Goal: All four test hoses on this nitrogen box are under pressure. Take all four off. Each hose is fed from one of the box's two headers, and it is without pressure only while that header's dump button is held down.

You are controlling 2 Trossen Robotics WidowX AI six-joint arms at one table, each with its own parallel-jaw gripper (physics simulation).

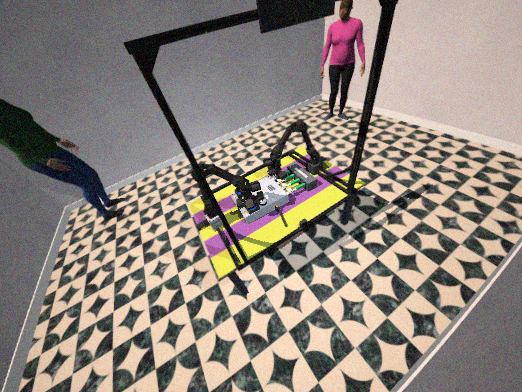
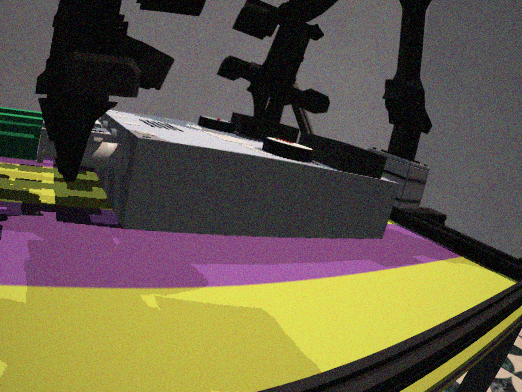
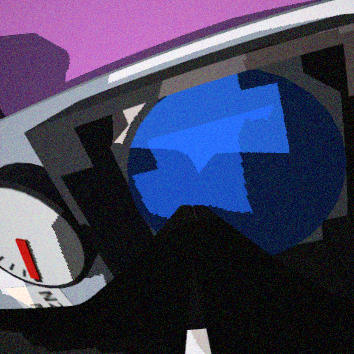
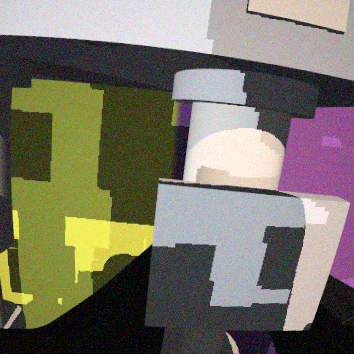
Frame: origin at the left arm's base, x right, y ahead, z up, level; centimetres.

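Seen in the pictures: left gripper, between the fingertips: (image 3: 190, 216); right gripper, between the fingertips: (image 1: 277, 178) (image 2: 66, 177); left arm's base, origin of its link: (image 1: 212, 214) (image 2: 400, 157); right arm's base, origin of its link: (image 1: 314, 162).
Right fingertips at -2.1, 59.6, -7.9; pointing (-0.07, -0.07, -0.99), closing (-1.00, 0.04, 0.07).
Pixels of each thing's top centre, then the offset from my right fingertips to it, as dx, dy, dz. "spot": a spot on its surface instead. Level surfaces: height alone.
- yellow mat, height of its surface: dz -3.2
- round blue dump button, centre of its top: (image 3: 233, 184) +15.3, -35.2, +5.4
- white pressure gauge, a spot on its surface: (image 3: 31, 239) spot: +16.5, -27.3, +6.2
- grey coupling block, a spot on its surface: (image 4: 225, 228) spot: +0.5, -2.8, +4.5
- cream sleeve, a spot on its surface: (image 4: 239, 154) spot: +0.0, -4.0, +3.5
- port collar, a spot on its surface: (image 4: 211, 86) spot: +0.6, -5.3, +3.7
- dark holder, a spot on its surface: (image 1: 306, 176) spot: +19.8, +13.6, +4.8
- gauge's black rim, a spot on its surface: (image 2: 287, 148) spot: -4.2, -21.8, +5.8
The grey nitrogen box (image 1: 278, 199) (image 2: 252, 194) lies on the purple and yellow mat (image 1: 298, 218). My left gripper (image 1: 252, 201) (image 3: 190, 216) is shut, and its tips rest on the round blue dump button (image 3: 228, 158) beside a white pressure gauge (image 3: 31, 239). My right gripper (image 1: 276, 176) (image 4: 212, 246) is at the box's hose side, shut on the grey coupling block (image 4: 225, 228) of the hose at the end port. A cream sleeve (image 4: 239, 154) and the port collar (image 4: 211, 86) show above the block. The green hoses (image 1: 294, 182) run from the box to a dark holder (image 1: 306, 176).
A black gantry frame (image 1: 368, 109) stands over the mat. A person in pink (image 1: 343, 58) stands at the back right, and a person in blue (image 1: 84, 183) is at the left edge. A gauge's black rim (image 2: 287, 148) sits on the box top.
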